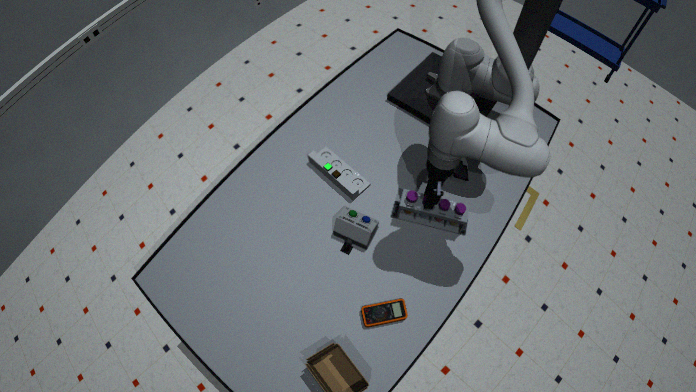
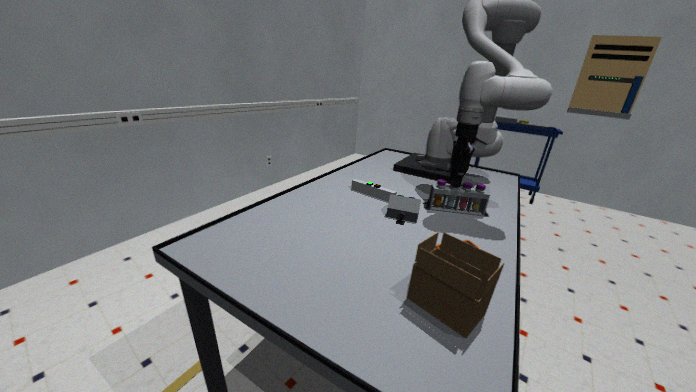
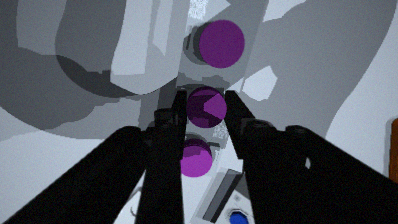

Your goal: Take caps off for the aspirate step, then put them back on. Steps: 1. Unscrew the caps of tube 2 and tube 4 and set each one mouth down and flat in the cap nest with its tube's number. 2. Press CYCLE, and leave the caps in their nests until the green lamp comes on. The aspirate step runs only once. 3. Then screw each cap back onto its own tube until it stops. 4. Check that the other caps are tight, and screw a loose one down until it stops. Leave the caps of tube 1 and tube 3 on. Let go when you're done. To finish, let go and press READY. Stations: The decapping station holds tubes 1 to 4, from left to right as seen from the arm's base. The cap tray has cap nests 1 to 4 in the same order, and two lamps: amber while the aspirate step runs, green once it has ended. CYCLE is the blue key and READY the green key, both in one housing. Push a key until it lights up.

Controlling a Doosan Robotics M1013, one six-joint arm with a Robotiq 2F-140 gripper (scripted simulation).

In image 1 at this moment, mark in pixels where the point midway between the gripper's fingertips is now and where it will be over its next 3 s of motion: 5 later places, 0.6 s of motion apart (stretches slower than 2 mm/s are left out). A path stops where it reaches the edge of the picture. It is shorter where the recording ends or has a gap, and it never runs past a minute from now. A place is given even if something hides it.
The gripper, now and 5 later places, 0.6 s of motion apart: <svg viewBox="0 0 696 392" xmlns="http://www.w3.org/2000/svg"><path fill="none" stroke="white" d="M428 201L429 198L420 194L383 199L353 208L353 210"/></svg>
